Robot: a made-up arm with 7 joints.
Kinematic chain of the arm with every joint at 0, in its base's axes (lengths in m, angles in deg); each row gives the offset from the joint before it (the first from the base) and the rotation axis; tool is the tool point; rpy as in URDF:
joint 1: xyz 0 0 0 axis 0.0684 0.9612 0.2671
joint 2: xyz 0 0.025 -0.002 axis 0.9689 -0.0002 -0.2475
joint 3: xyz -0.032 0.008 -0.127 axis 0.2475 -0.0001 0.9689
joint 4: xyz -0.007 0 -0.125 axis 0.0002 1 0
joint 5: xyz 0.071 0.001 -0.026 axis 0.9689 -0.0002 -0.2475
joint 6: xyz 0.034 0 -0.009 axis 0.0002 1 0
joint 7: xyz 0.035 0 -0.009 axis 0.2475 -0.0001 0.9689
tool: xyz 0 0 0 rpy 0 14.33 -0.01
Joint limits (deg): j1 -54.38..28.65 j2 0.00..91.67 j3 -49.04..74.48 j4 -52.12..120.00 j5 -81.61..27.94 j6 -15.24..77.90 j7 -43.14..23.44
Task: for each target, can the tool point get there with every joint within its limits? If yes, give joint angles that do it. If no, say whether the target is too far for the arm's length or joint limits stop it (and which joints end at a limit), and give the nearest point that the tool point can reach.
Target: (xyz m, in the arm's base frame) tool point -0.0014 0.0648 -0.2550
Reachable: yes | joints 18.06 26.69 -24.93 -30.92 -33.56 39.56 -6.31
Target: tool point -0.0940 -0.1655 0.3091
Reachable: no: joint limits stop it (at a limit: joint 1, joint 2, joint 4) | nearest point 0.0148 0.1571 0.1327 | short by 0.383 m
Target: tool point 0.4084 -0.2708 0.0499
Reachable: no: too far | nearest point 0.2582 -0.1022 -0.1039 | short by 0.273 m
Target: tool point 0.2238 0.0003 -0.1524
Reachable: yes | joints -37.56 12.91 -18.29 -32.17 4.35 61.01 13.70
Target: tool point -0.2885 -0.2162 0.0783
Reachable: no: joint limits stop it (at a limit: joint 1, joint 2, joint 4, joint 6) | nearest point -0.2657 -0.0272 -0.2125 | short by 0.348 m
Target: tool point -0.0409 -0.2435 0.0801
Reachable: no: joint limits stop it (at a limit: joint 1, joint 2, joint 3, joint 4, joint 5) | nearest point 0.1261 -0.0964 -0.0780 | short by 0.273 m
